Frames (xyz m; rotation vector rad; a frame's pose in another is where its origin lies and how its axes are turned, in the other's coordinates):
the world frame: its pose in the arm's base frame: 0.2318 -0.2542 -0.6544 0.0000 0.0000 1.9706
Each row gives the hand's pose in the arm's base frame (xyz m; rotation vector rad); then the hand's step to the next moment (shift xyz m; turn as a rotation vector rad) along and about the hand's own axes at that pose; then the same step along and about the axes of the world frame.
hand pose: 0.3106 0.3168 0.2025 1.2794 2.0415 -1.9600
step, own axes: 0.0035 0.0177 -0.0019 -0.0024 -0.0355 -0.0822
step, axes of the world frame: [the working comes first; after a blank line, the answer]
step, axes of the arm's base frame: 0.0086 0.0010 -0.0159 0.0224 0.0729 0.0469

-0.0024 -0.0083 -0.0159 0.0585 -0.0490 0.0469
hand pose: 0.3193 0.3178 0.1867 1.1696 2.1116 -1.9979
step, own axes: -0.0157 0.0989 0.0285 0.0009 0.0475 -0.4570
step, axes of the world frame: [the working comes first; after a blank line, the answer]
step, axes of the arm's base frame: 0.0482 -0.0415 -0.0825 0.2385 0.3902 0.0443

-0.0570 -0.0282 -0.0825 0.2666 -0.3716 0.0443
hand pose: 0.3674 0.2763 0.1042 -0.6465 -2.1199 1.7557
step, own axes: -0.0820 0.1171 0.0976 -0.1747 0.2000 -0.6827
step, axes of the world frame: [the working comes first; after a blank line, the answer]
step, axes of the arm's base frame: 0.0367 -0.1079 -0.1303 0.5241 0.5091 -0.0522

-0.1136 0.0082 -0.1303 0.2649 -0.6810 -0.0522
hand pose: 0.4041 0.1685 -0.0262 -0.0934 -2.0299 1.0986
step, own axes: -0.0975 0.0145 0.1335 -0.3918 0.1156 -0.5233
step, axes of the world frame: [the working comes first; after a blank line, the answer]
step, axes of the arm's base frame: -0.0298 -0.1205 -0.1102 0.5858 0.2609 -0.1717

-0.0994 0.0744 -0.1102 0.0123 -0.6412 -0.1717
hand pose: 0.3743 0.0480 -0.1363 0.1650 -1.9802 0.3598
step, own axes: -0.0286 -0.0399 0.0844 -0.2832 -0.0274 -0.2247
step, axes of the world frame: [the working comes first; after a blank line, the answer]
step, axes of the arm's base frame: -0.0497 -0.0664 -0.0516 0.3215 0.0340 -0.1641

-0.0418 0.0716 -0.0516 -0.0938 -0.3094 -0.1641
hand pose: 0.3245 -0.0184 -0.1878 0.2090 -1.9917 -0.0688
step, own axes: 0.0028 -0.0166 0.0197 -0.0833 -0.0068 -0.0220
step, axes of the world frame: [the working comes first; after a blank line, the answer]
step, axes of the arm's base frame: -0.0171 -0.0177 -0.0081 0.0544 0.0092 -0.0665

-0.0097 0.0226 -0.0081 -0.0127 -0.0537 -0.0665
